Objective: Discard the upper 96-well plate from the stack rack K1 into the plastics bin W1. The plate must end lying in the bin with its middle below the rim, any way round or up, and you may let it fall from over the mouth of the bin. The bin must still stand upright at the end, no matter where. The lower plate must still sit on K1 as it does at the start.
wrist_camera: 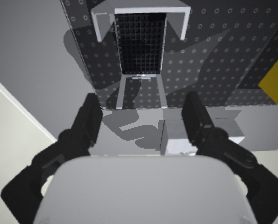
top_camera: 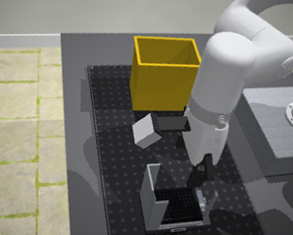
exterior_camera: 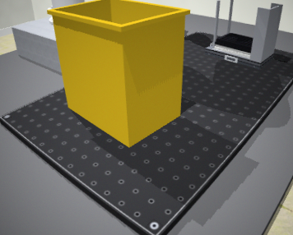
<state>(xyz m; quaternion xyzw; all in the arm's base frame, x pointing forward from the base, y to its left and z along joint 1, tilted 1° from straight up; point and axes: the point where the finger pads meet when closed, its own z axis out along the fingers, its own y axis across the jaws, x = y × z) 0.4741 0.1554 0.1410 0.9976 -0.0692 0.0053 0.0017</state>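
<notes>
Right now the black 96-well plate is 170 mm below my hand. Round my hand: tall grey rack wall (70 mm ahead, 10 mm to the right, 130 mm below); then yellow plastics bin W1 (100 mm behind, 390 mm to the right, 120 mm below); then white 96-well plate (180 mm below).
</notes>
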